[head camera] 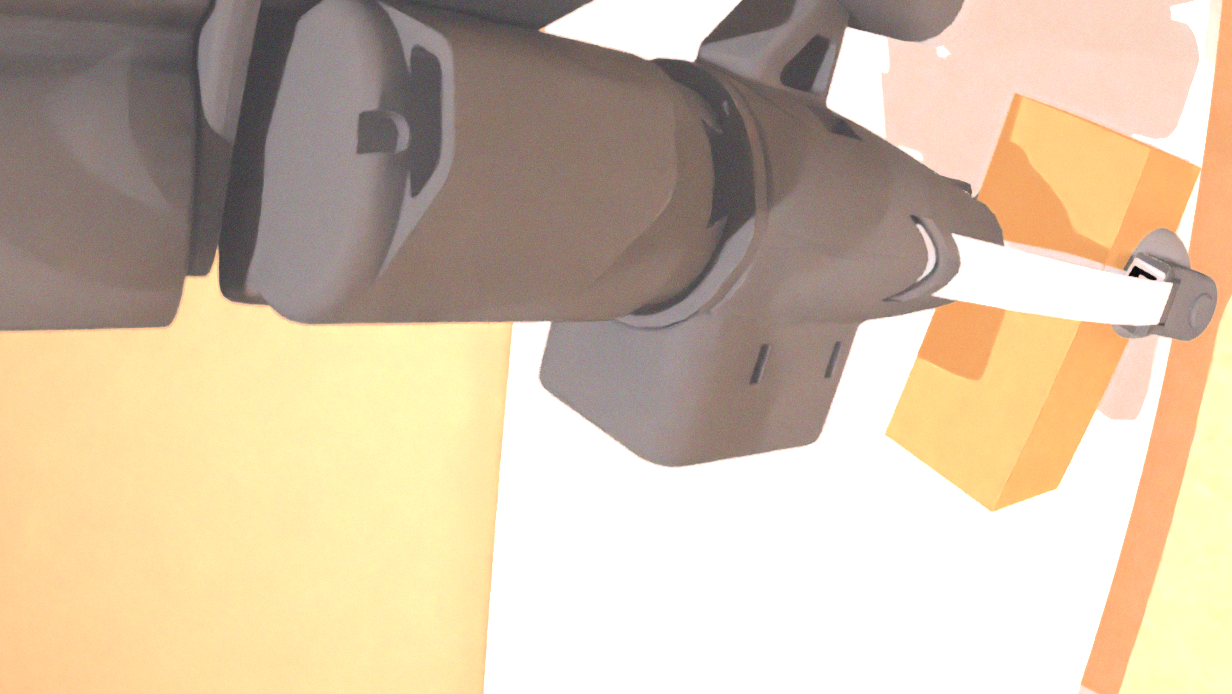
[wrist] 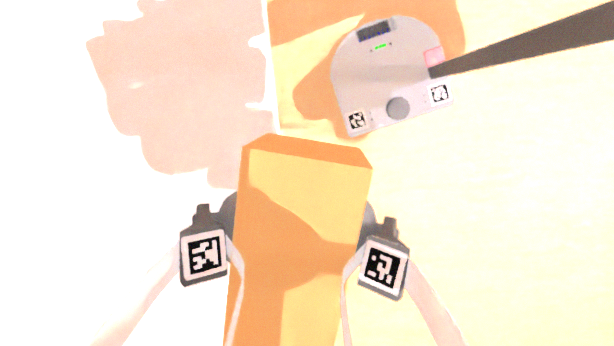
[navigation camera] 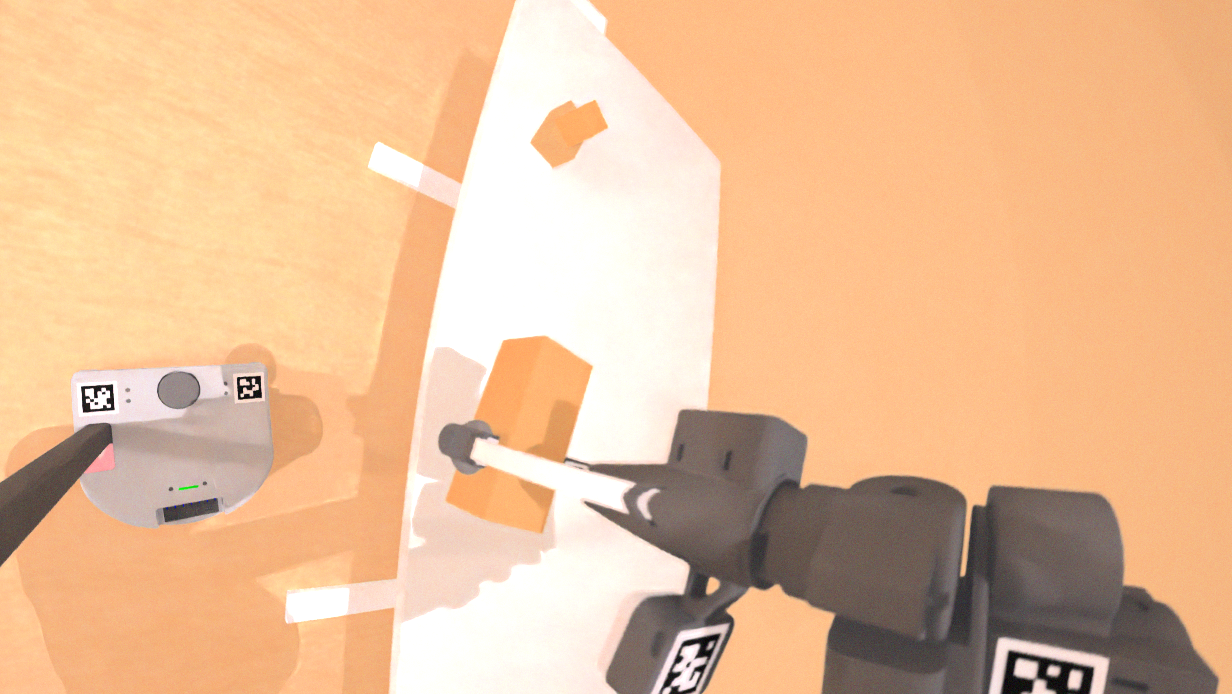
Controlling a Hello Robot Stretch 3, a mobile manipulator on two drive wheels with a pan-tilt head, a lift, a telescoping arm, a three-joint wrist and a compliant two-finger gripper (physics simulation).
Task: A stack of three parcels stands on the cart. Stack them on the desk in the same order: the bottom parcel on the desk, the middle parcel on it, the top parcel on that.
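Frame: origin at the robot's base, x back, y up, z left, level; metres.
Seen in the pictures: gripper, fingertip midpoint: (head camera: pixel 1088 258) (wrist: pixel 297 216) (navigation camera: pixel 494 451); robot's base, origin of the base link: (wrist: pixel 389 106) (navigation camera: pixel 179 388).
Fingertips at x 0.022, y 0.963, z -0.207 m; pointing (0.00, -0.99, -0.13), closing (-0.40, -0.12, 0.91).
Offsets run from my fingertips to a thing's top centre. Level surfaces: height alone.
A large orange parcel @(dy +0.055, dx -0.017, dz -0.005 m) (head camera: pixel 1034 362) (navigation camera: pixel 538 379) (wrist: pixel 300 175) is between the fingers of my gripper (head camera: pixel 1064 237) (navigation camera: pixel 521 454) (wrist: pixel 297 216), with a fingertip against each side. The gripper is shut on it. The parcel is over the white desk @(dy -0.242 m) (head camera: pixel 689 586) (navigation camera: pixel 603 258) (wrist: pixel 50 225), near its long edge; whether it touches the top is unclear. Farther along, an orange parcel @(dy -0.192, dx -0.439, dz -0.301 m) (navigation camera: pixel 551 146) sits on the desk, and a smaller parcel @(dy -0.142, dx -0.438, dz -0.297 m) (navigation camera: pixel 587 122) overlaps it. Whether the smaller one lies on it or beside it is unclear. I cannot identify the cart in these views.
My grey base (navigation camera: pixel 181 452) (wrist: pixel 387 75) stands on the floor beside the desk's long edge, with the dark mast (navigation camera: pixel 47 495) (wrist: pixel 525 45) rising from it. Two white desk legs (navigation camera: pixel 413 176) (navigation camera: pixel 340 601) show beyond that edge. Shadows fall on the desk around the held parcel.
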